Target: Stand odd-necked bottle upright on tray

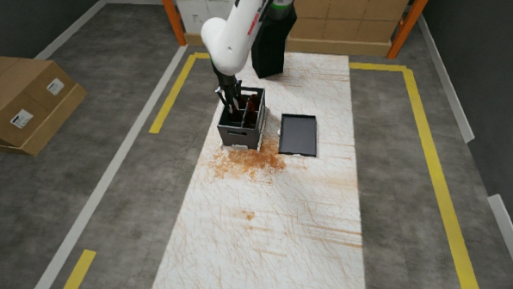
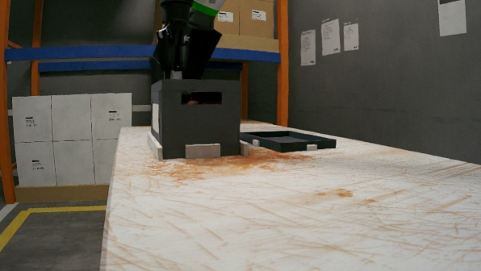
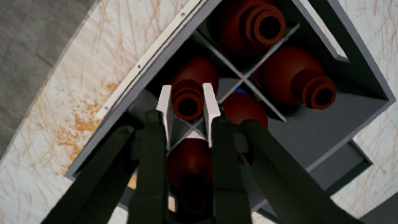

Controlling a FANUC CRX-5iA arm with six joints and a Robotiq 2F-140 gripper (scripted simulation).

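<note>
Right now the grey crate is 1 cm behind my hand, 5 cm to the left of it and 9 cm below it. Also, from my hand: dark tray (3 cm behind, 33 cm to the left, 16 cm below).
</note>
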